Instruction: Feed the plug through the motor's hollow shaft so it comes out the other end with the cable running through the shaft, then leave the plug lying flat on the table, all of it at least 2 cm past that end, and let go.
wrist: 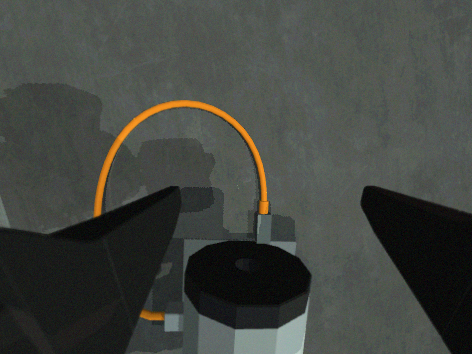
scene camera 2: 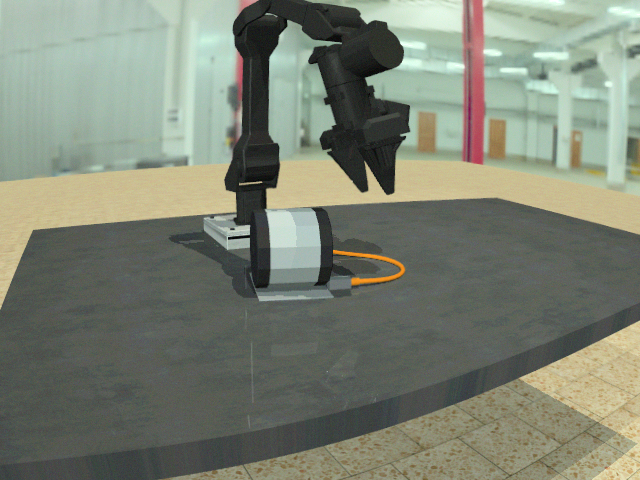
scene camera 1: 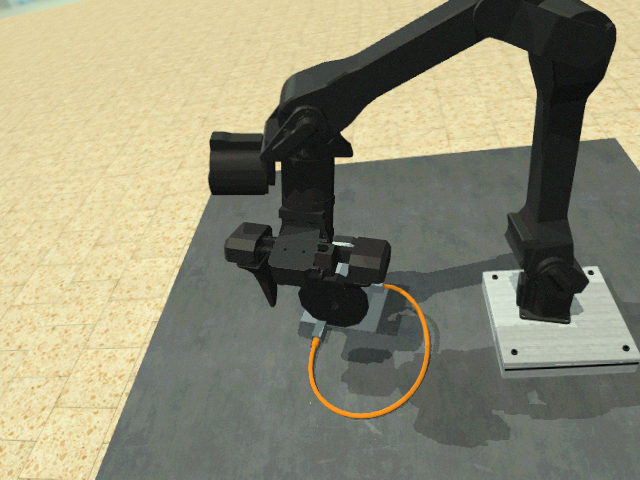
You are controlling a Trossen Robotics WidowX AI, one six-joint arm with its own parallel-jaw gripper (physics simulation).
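Places are measured from the arm's base along level axes (x ahead, y left, z up), in millimetres.
Where they show: gripper, fingertip midpoint: [wrist: 270, 195] [scene camera 2: 377, 193] [scene camera 1: 307, 311]; arm's base at its link origin: [scene camera 1: 543, 304].
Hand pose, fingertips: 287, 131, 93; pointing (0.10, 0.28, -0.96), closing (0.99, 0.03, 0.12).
Each offset is from my fingertips to the top centre of the thing, as dx, dy, dz. "spot": to the spot under its first point. Level surfaces: height alone.
The motor {-4, -120, -21} [scene camera 1: 333, 304] [scene camera 2: 294, 248] [wrist: 250, 275] lies on its side on a grey base plate {-1, -121, -121} [scene camera 2: 294, 296], with dark end caps and a pale body. The shaft hole {spot: +1, -79, -82} [wrist: 245, 264] shows in the near cap in the wrist view. The grey plug {+22, -57, -109} [scene camera 1: 318, 329] [scene camera 2: 339, 282] [wrist: 264, 229] lies low at the foot of that end, outside the shaft. Whether it rests partly on the base plate is unclear. The orange cable [scene camera 1: 427, 351] [scene camera 2: 403, 268] [wrist: 185, 103] loops out from it over the table. My gripper [scene camera 2: 376, 192] [wrist: 270, 195] is wide open and empty, above the motor's cable-side end.
The cable's other end meets a small grey block {spot: -62, -112, -63} [scene camera 1: 379, 285] [wrist: 173, 321] beside the motor. The arm's pale mounting plate [scene camera 1: 558, 341] [scene camera 2: 219, 232] stands on the dark table {dz -123} [scene camera 1: 232, 413] [scene camera 2: 465, 310]. A table edge runs along the left in scene camera 1.
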